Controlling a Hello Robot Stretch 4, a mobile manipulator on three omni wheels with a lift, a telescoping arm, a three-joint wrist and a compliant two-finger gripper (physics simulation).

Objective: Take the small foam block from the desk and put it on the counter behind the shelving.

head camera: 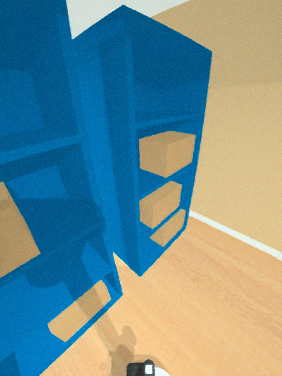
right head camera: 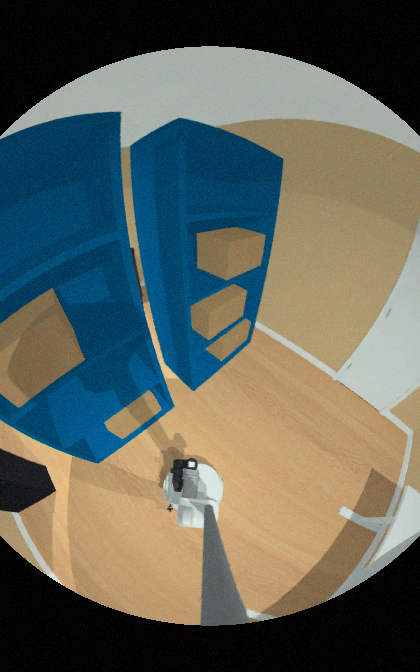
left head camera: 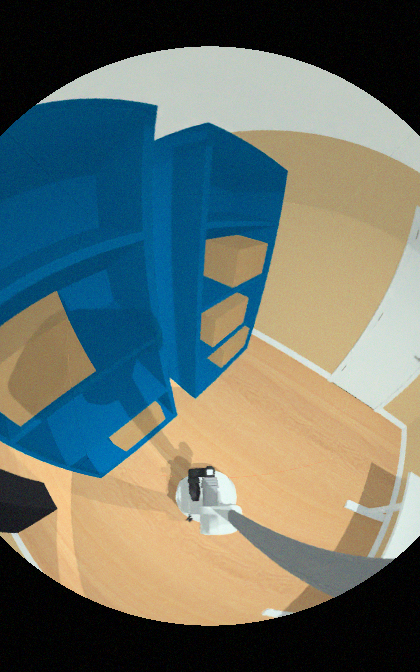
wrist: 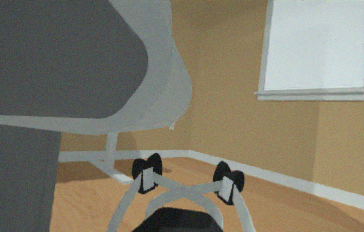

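My gripper is open, its two black fingertips apart with floor and wall showing between them. In the head views my dark wrist is small and low over the robot's white base, and the fingers cannot be made out. The shelving is two tall blue units: the right one stands beside the nearer left one. The small foam block does not show in any view. The counter cannot be made out. A white leg with a foot, possibly the desk's, stands beyond the fingers.
Brown boxes sit on the shelves. A black object is at the left edge of the side head views. A large grey body fills the wrist view's upper left. A window is at its right.
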